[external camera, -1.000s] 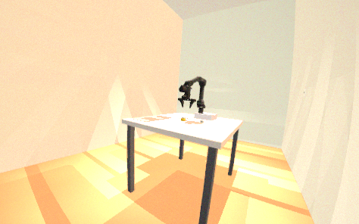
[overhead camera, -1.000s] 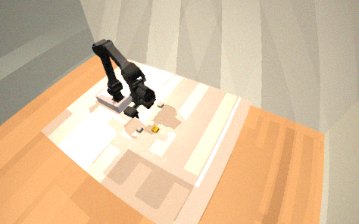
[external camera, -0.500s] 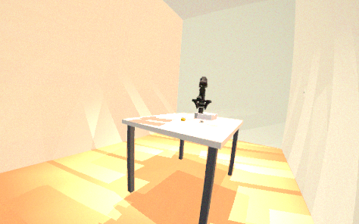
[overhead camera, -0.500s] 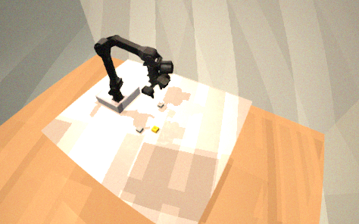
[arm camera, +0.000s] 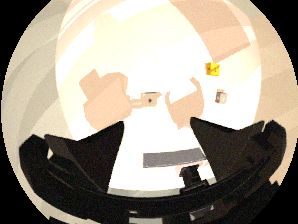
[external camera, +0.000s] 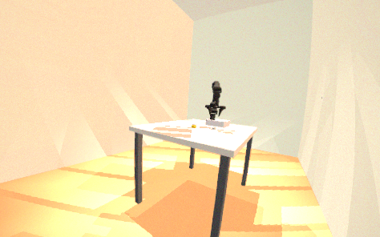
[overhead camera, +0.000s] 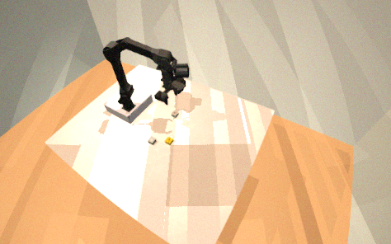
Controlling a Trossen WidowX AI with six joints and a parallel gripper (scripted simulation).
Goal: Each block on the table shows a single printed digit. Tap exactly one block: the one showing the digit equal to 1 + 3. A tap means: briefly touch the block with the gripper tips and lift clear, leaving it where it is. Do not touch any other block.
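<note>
Now: gripper tip 110 mm above the white block and 10 mm to the right of it. Round my gripper tip: yellow block: 170 mm to the right, 110 mm below, 80 mm ahead.
</note>
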